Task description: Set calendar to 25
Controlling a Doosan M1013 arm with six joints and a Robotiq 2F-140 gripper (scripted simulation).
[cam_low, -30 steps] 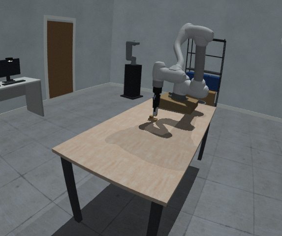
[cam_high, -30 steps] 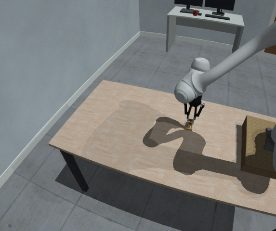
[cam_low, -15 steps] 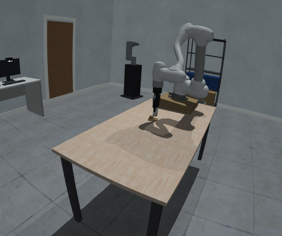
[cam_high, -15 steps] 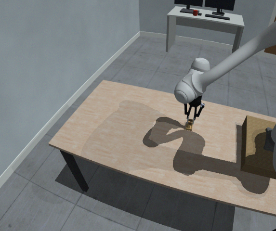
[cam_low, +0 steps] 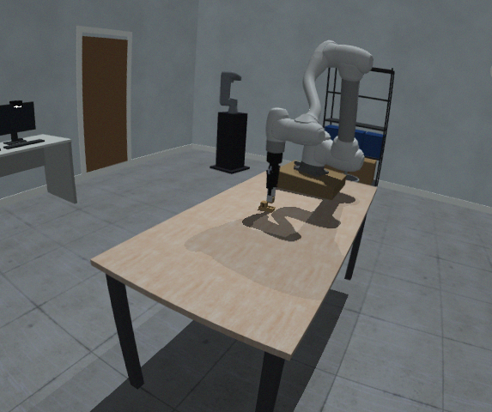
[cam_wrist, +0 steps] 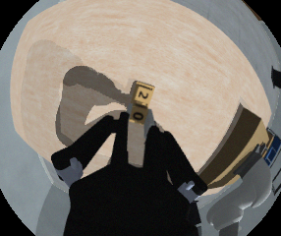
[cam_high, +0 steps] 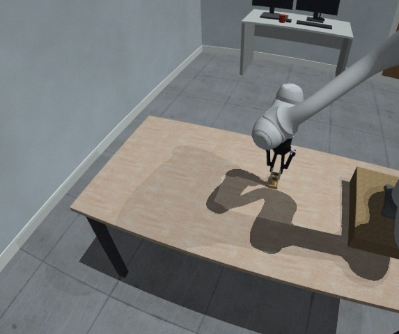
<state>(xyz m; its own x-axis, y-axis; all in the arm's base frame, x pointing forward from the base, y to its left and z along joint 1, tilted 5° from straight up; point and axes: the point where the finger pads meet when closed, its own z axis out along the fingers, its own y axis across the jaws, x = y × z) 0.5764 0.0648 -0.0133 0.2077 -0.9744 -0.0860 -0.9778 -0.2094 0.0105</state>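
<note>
The wooden calendar tray lies 20 mm to the right of my hand and 80 mm below it.
</note>
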